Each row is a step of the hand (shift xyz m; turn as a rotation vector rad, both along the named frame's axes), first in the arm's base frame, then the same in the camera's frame.
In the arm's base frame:
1: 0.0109 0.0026 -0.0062 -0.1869 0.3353 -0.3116
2: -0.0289 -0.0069 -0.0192 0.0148 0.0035 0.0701
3: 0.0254 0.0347 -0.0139 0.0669 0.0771 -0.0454
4: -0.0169 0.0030 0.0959 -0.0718 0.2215 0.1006
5: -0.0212 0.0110 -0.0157 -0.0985 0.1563 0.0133
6: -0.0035 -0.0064 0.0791 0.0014 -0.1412 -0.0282
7: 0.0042 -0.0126 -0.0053 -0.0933 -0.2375 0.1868
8: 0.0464 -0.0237 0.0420 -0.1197 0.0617 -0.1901
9: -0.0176 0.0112 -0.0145 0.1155 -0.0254 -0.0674
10: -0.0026 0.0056 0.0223 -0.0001 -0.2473 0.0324
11: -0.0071 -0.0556 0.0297 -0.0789 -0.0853 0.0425
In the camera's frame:
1: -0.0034 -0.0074 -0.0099 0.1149 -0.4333 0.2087
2: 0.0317 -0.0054 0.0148 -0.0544 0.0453 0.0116
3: -0.0241 -0.0370 -0.0098 -0.0500 -0.0936 -0.0350
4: -0.0533 0.0674 0.0460 -0.1465 -0.0762 0.1925
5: 0.0154 -0.0164 0.0176 -0.0408 -0.0890 0.1572
6: -0.0447 0.0606 0.0252 0.0948 0.0789 -0.0744
7: 0.0080 0.0046 -0.0109 0.0628 0.3086 0.0291
8: -0.0388 0.0409 -0.0360 0.1517 -0.1636 0.0670
9: 0.0126 -0.0161 0.0151 -0.0061 -0.0428 -0.1291
10: -0.0158 0.0121 0.0118 0.1155 0.1961 -0.1021
11: 0.0156 0.0607 -0.0099 0.0628 0.0986 0.0404

